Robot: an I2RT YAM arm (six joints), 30 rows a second.
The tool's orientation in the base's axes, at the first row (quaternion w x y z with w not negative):
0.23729 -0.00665 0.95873 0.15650
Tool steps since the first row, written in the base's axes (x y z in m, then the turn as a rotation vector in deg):
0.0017 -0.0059 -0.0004 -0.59 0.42 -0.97
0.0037 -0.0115 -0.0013 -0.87 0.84 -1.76
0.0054 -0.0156 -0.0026 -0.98 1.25 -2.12
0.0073 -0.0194 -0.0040 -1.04 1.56 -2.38
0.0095 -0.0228 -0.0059 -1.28 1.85 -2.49
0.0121 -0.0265 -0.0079 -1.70 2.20 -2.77
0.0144 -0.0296 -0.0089 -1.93 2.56 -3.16
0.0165 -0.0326 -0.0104 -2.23 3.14 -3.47
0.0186 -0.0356 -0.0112 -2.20 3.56 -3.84
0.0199 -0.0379 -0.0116 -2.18 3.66 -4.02
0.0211 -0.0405 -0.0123 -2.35 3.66 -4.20
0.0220 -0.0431 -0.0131 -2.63 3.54 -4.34
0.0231 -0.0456 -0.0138 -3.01 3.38 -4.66
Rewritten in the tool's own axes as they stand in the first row. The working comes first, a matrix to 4 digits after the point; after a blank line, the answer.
The tool's axes in the first row as the columns of a matrix, in the base's axes (used below as rounded here):
-0.8873 -0.0870 0.4529
0.0615 0.9509 0.3032
-0.4571 0.2969 -0.8384

-0.0017 -0.0059 -0.0007 0.99 0.16 0.67
-0.0034 -0.0116 -0.0007 1.63 0.35 1.34
-0.0046 -0.0161 -0.0001 1.92 0.64 1.71
-0.0058 -0.0203 0.0008 2.11 0.87 2.00
-0.0071 -0.0243 0.0023 2.39 1.13 2.07
-0.0088 -0.0286 0.0041 2.91 1.42 2.22
-0.0105 -0.0320 0.0050 3.31 1.66 2.55
-0.0119 -0.0355 0.0063 3.76 2.15 2.85
-0.0136 -0.0388 0.0070 3.93 2.44 3.30
-0.0147 -0.0412 0.0072 4.00 2.48 3.49
-0.0156 -0.0440 0.0076 4.23 2.44 3.57
-0.0162 -0.0468 0.0079 4.54 2.31 3.52
-0.0170 -0.0495 0.0082 5.01 2.09 3.57

